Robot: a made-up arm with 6 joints. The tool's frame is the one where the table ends. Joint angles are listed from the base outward.
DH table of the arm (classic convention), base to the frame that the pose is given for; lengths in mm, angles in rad. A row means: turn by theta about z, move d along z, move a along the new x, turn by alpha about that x. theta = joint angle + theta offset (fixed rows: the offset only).
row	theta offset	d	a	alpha
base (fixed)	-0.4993	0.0	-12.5	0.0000
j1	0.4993	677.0	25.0	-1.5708
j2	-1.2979	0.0	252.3	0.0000
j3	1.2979	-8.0	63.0	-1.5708
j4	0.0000	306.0	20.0	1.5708
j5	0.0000	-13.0	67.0	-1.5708
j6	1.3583	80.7	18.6	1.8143
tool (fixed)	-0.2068	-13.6	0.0	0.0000
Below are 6 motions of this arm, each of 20 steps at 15 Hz.
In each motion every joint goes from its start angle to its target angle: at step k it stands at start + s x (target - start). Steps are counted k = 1, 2, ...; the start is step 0. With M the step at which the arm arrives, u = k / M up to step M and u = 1 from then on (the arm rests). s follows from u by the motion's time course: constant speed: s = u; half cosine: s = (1 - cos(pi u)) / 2; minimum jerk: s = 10 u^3 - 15 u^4 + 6 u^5.
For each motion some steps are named. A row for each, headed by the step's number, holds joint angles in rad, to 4 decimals.
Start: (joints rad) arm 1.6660 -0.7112 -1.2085 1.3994 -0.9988 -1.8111
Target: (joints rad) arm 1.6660 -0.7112 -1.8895 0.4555 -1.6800 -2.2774
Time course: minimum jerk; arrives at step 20
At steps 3, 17, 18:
3: 1.6660 -0.7112 -1.2266 1.3743 -1.0169 -1.8235
17: 1.6660 -0.7112 -1.8714 0.4806 -1.6619 -2.2650
18: 1.6660 -0.7112 -1.8837 0.4636 -1.6742 -2.2734

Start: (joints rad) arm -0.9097 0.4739 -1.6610 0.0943 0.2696 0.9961
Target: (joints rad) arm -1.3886 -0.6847 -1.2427 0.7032 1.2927 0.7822
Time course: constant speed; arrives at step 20
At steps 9, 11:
9: -1.1252 -0.0475 -1.4728 0.3683 0.7300 0.8998
11: -1.1731 -0.1633 -1.4309 0.4292 0.8323 0.8785

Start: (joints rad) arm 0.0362 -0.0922 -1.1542 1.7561 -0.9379 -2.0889
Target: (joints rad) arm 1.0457 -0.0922 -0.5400 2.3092 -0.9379 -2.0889
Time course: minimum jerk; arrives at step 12
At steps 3, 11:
3: 0.1407 -0.0922 -1.0906 1.8134 -0.9379 -2.0889
11: 1.0406 -0.0922 -0.5431 2.3064 -0.9379 -2.0889

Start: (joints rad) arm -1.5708 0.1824 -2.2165 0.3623 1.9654 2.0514
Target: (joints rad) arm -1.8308 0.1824 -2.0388 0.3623 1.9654 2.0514
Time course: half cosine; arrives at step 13
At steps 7, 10, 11, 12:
7: -1.7165 0.1824 -2.1169 0.3623 1.9654 2.0514
10: -1.7981 0.1824 -2.0611 0.3623 1.9654 2.0514
11: -1.8159 0.1824 -2.0490 0.3623 1.9654 2.0514
12: -1.8270 0.1824 -2.0414 0.3623 1.9654 2.0514

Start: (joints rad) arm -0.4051 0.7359 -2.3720 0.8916 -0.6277 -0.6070
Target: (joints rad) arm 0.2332 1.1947 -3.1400 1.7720 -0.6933 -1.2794
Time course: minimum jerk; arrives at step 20
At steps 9, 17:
9: -0.1454 0.9226 -2.6845 1.2498 -0.6544 -0.8806
17: 0.2162 1.1825 -3.1196 1.7486 -0.6916 -1.2615

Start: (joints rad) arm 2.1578 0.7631 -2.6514 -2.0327 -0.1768 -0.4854
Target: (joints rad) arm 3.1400 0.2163 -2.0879 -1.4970 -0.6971 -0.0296
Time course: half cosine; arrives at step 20
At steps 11, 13, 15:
11: 2.7257 0.4469 -2.3256 -1.7229 -0.4776 -0.2218
13: 2.8719 0.3656 -2.2417 -1.6432 -0.5551 -0.1540
15: 2.9962 0.2964 -2.1704 -1.5755 -0.6209 -0.0964

